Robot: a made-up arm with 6 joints. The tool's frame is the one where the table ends. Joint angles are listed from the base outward.
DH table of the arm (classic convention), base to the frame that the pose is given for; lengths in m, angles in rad. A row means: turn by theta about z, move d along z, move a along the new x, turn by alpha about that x. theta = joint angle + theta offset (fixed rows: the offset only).
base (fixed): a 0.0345; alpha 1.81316; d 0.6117; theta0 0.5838
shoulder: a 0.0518; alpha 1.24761; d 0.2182; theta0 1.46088
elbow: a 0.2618; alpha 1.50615; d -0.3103; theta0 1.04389
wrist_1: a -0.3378; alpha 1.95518; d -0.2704; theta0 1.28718
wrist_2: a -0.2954; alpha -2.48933; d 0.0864; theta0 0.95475
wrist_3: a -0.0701; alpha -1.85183; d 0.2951; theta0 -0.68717
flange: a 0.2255; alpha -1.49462; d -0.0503; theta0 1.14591
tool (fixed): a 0; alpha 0; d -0.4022; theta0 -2.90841
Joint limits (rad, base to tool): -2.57..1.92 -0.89..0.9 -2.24..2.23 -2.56..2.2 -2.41..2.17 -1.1..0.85
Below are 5 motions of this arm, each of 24 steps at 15 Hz.
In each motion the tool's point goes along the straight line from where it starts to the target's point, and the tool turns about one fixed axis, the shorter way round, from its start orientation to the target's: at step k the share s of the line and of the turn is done. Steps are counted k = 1, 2, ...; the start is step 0. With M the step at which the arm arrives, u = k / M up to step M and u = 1 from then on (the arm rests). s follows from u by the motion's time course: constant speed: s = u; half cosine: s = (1 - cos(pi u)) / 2; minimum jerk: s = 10 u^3 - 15 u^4 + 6 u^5.
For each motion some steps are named. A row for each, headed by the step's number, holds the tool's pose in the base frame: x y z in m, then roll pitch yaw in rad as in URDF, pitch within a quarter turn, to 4 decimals.
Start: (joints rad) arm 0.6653 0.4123 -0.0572 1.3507 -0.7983 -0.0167
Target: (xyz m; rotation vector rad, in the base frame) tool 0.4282 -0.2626 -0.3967 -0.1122 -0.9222 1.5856
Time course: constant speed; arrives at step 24
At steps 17, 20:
17: 0.2236 -0.1686 -0.4023 -0.4605 -0.4932 2.0012
20: 0.3113 -0.2089 -0.3999 -0.5759 -0.4622 1.9424

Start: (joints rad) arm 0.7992 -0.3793 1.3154 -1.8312 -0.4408 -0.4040
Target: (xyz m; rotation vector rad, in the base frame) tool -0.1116 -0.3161 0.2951 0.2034 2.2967 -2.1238
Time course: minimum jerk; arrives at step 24
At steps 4, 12, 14, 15, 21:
4: -0.2016 -0.4326 0.7484 -1.7317 0.4259 2.7367
12: -0.1583 -0.3765 0.5301 -1.6794 0.2686 2.8948
14: -0.1439 -0.3580 0.4580 -1.6683 0.2152 2.9437
15: -0.1373 -0.3493 0.4245 -1.6641 0.1902 2.9661
21: -0.1131 -0.3180 0.3026 -1.6536 0.0987 3.0458

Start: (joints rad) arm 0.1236 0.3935 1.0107 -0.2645 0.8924 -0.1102
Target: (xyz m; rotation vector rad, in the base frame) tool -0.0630 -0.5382 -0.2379 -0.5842 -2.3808 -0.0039
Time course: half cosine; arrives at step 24
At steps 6, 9, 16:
6: -0.3154 -0.7421 0.4963 -2.6069 -0.2935 3.0702
9: -0.2674 -0.7033 0.3568 -2.6824 -0.3525 2.9750
16: -0.1369 -0.5979 -0.0228 -2.8643 -0.5435 2.7286

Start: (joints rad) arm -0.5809 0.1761 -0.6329 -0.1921 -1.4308 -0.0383
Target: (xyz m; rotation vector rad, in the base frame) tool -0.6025 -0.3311 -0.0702 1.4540 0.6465 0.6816
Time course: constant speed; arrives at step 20
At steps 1, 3, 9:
1: -0.9275 -0.1184 0.8178 2.2090 -0.2910 0.7493
3: -0.8933 -0.1408 0.7244 2.1364 -0.2658 0.7690
9: -0.7907 -0.2080 0.4439 1.9244 -0.1832 0.8157

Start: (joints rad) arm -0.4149 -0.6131 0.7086 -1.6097 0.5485 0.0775
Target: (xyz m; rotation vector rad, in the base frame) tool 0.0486 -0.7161 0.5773 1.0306 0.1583 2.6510
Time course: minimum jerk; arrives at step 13
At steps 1, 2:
1: 0.0733 -0.4700 1.0359 -0.2157 0.0202 2.4704
2: 0.0727 -0.4760 1.0247 -0.2020 0.0043 2.4806

